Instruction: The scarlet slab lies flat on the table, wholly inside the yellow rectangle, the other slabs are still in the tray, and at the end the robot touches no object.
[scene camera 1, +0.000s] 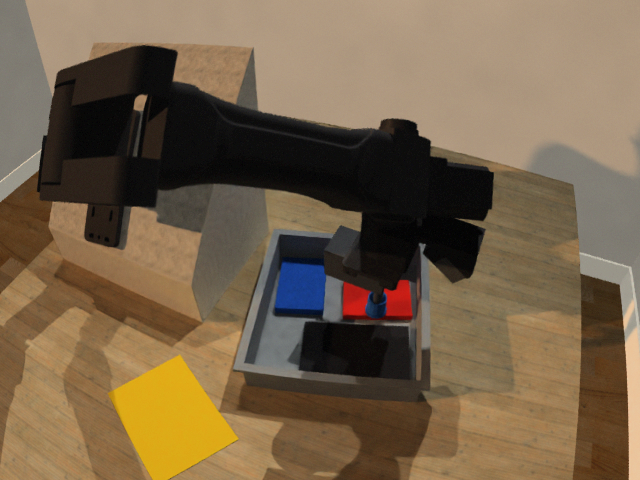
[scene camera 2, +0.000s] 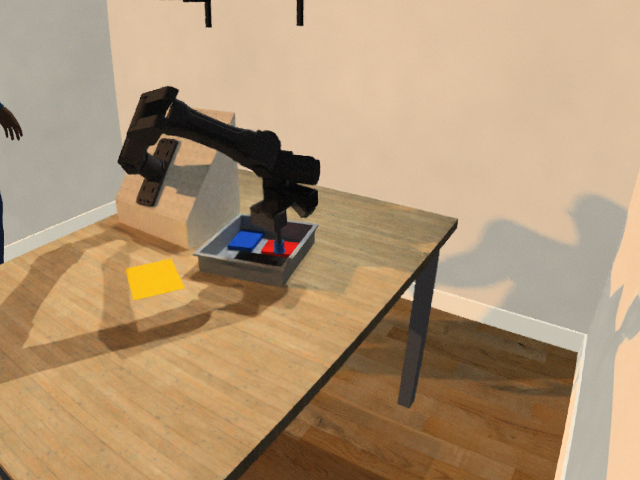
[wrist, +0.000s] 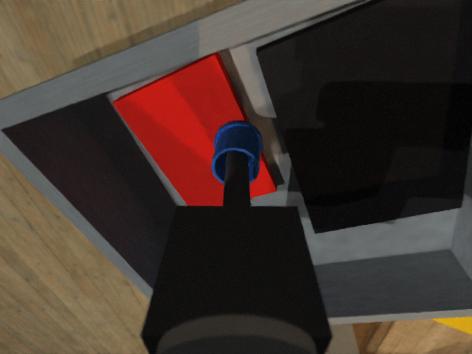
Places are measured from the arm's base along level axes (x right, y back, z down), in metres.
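Pixels of known places: hand, its tool point: (scene camera 1: 375, 313) (scene camera 2: 279, 254) (wrist: 237, 135); arm's base, origin of its link: (scene camera 2: 157, 172).
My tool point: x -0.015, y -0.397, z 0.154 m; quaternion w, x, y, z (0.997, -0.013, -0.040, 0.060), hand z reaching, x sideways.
Note:
Ahead of a thing's pixels: the offset from my tool point to its middle. "spot": to the spot under its first point. Level surfaces: height alone.
The scarlet slab {dx -0.022, dy +0.004, dz -0.005 m} (scene camera 1: 398, 300) (scene camera 2: 268, 247) (wrist: 175, 130) is roughly level, low inside the grey tray {dx +0.029, dy +0.040, dz -0.022 m} (scene camera 1: 253, 310) (scene camera 2: 238, 271) (wrist: 100, 65), near its right wall. My suction cup (scene camera 1: 375, 305) (scene camera 2: 279, 248) (wrist: 237, 150) is blue and sits on the slab's top, off its middle, with the slab attached. Whether the slab touches the tray floor is hard to tell. The blue slab {dx -0.013, dy +0.112, dz -0.005 m} (scene camera 1: 300, 286) (scene camera 2: 245, 240) lies in the tray's back left. A black slab {dx +0.079, dy +0.005, dz -0.005 m} (scene camera 1: 356, 351) (wrist: 380, 115) lies at its front, beside the scarlet one. The yellow rectangle {spot: dx +0.246, dy +0.183, dz +0.002 m} (scene camera 1: 173, 418) (scene camera 2: 155, 279) lies on the table, left of the tray.
A beige sloped block (scene camera 1: 134, 273) (scene camera 2: 155, 222) bearing the arm's base stands left of the tray and behind the yellow rectangle. The tray's raised walls surround the cup and slabs. The wooden table {dz +0.003 m} (scene camera 1: 516, 310) (scene camera 2: 248, 356) ends at an edge on the right.

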